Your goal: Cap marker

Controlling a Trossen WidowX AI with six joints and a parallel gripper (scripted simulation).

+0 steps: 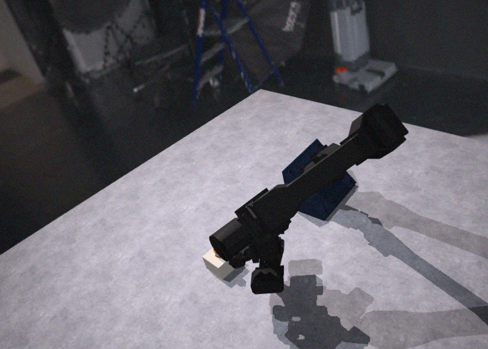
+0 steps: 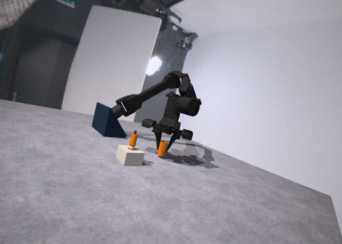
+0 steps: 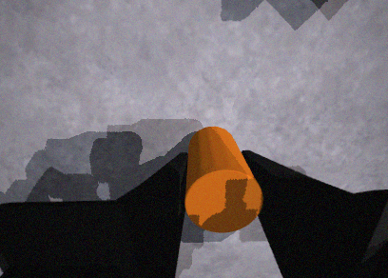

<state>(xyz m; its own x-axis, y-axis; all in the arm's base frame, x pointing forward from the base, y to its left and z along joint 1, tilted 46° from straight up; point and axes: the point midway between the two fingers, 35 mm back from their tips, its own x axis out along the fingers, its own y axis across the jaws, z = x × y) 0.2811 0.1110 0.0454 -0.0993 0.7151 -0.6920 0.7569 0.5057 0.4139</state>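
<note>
Now: the cream holder block 3 cm ahead of my gripper tip, 15 cm to the right of it and 1 cm below it. Round my gripper tip: orange cap 1 cm above.
</note>
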